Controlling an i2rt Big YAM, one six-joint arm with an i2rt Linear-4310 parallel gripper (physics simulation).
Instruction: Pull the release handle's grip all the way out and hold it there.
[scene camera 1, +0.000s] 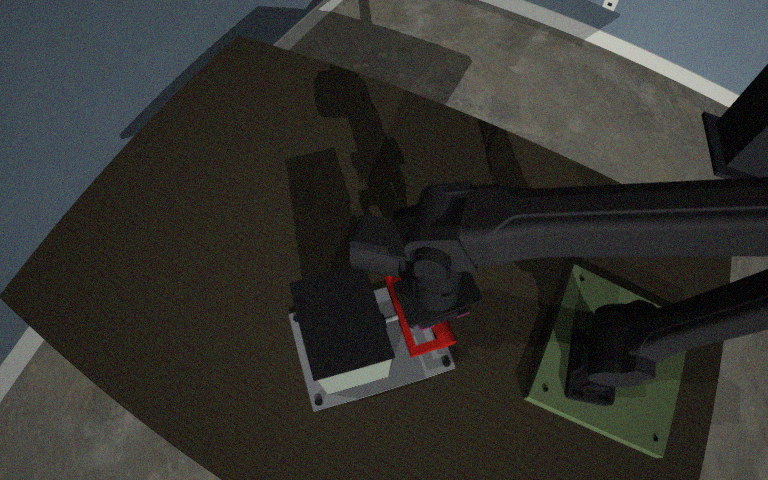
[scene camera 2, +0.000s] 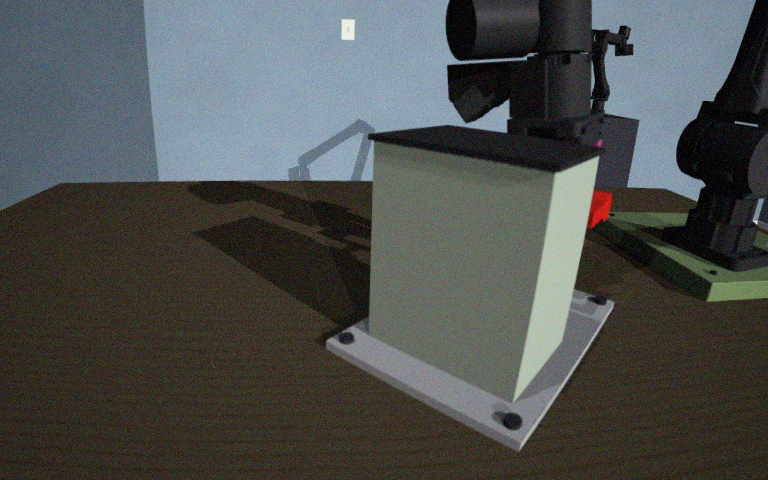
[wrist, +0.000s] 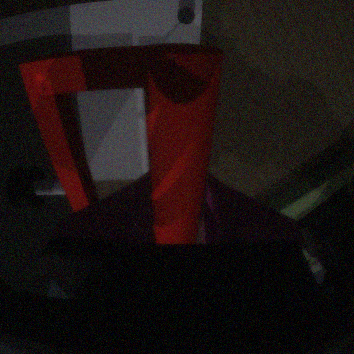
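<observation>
The release handle is a red rectangular loop (scene camera 1: 430, 346) (scene camera 2: 600, 208) (wrist: 182, 125) on the side of a pale box with a black top (scene camera 1: 342, 328) (scene camera 2: 453, 243). The box stands on a grey plate (scene camera 1: 396, 374) (scene camera 2: 424, 379) (wrist: 110, 20). A short metal rod (wrist: 49, 190) shows at the handle's box side in the wrist view. My gripper (scene camera 1: 445, 320) (wrist: 176, 177) points down over the handle. Its dark magenta fingers meet both sides of the handle's outer bar, the grip, and are shut on it. The fingertips are hidden in shadow and, in scene camera 2, behind the box.
A green mounting board (scene camera 1: 634, 421) (scene camera 2: 736, 288) carries the arm's black base to the right of the handle. Black bolts stand at the grey plate's corners. The brown table (scene camera 1: 169, 254) (scene camera 2: 198, 367) lies around both, with dark shadows across it.
</observation>
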